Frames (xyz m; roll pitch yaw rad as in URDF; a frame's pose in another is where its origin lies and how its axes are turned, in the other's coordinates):
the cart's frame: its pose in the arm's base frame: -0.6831 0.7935 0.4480 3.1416 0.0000 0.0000
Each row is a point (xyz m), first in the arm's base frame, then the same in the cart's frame.
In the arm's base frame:
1: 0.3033 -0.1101 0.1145
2: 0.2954 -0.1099 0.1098
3: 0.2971 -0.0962 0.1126
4: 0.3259 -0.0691 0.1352
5: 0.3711 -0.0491 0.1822
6: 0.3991 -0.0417 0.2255
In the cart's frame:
1: 0.9864 0.9036 0.3335
2: 0.9785 0.9034 0.3382
3: 0.9802 0.8897 0.3354
4: 1.0090 0.8626 0.3128
5: 1.0542 0.8426 0.2658
6: 1.0822 0.8352 0.2225

